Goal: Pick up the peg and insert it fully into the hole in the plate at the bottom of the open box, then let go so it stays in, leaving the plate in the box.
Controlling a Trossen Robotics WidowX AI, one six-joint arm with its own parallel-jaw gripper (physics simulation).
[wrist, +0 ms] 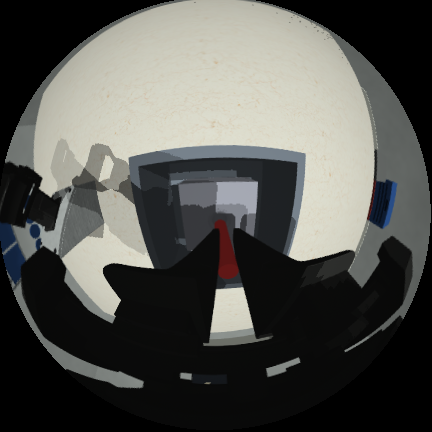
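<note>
My gripper (225, 233) is shut on the red peg (228, 252), which stands between the two black fingertips with its far end pointing down into the open box. The box (301, 185) has a grey-blue rim and dark inner walls. The plate (240, 194), light grey with shadow over much of it, lies at the bottom of the box. A dark patch at the hole (229, 218) shows just beyond the peg's far end. The peg and the fingers hide part of the hole and the near part of the plate, so I cannot tell whether the tip is in the hole.
The box stands on a cream table top (215, 90). At the left is a black device (42, 207) beside a grey piece (80, 217), with shadows on the table near it. A blue ribbed object (384, 204) is at the right, beyond the table's edge.
</note>
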